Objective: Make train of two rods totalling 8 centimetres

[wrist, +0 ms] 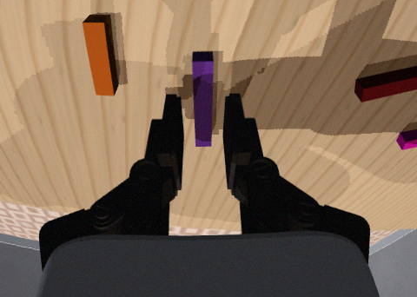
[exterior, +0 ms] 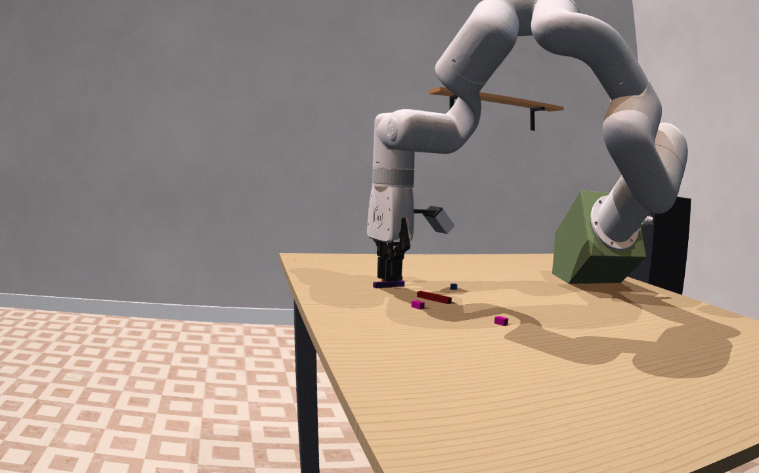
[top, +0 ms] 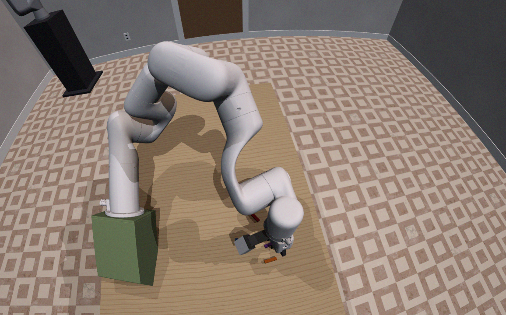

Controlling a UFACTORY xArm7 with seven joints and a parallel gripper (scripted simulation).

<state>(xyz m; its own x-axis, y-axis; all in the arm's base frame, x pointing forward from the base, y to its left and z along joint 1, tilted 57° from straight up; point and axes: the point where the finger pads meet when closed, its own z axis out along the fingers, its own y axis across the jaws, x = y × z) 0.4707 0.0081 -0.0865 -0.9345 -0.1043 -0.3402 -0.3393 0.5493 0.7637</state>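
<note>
Right now the purple rod is 3 cm below my hand. From my hand the other things lie so: small blue rod (12 cm behind, 2 cm to the left, 3 cm below); red rod (6 cm behind, 11 cm to the left, 3 cm below); orange rod (1 cm behind, 6 cm to the right, 3 cm below).
</note>
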